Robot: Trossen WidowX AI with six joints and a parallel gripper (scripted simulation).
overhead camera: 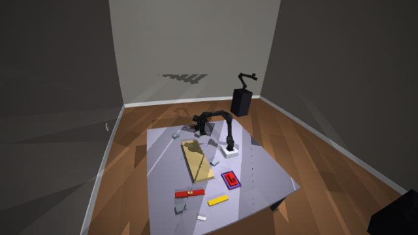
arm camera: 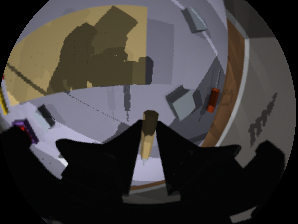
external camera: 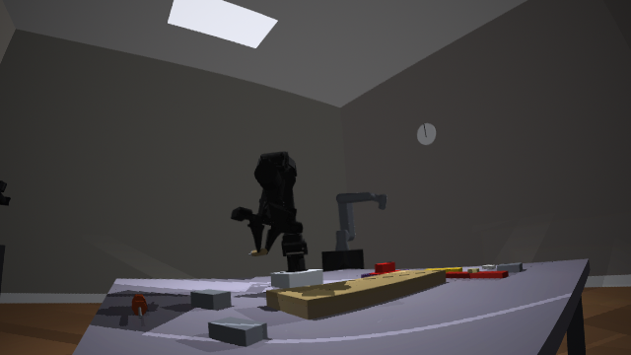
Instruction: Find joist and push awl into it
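Now: gripper tip 60 mm past the awl and 10 mm to the right of it. Also, from my gripper tip: orange-handled tool 20 mm ahead, 310 mm to the right, 120 mm below; red stud finder 20 mm behind, 600 mm to the left, 80 mm below; purple tray 20 mm behind, 580 mm to the left, 120 mm below.
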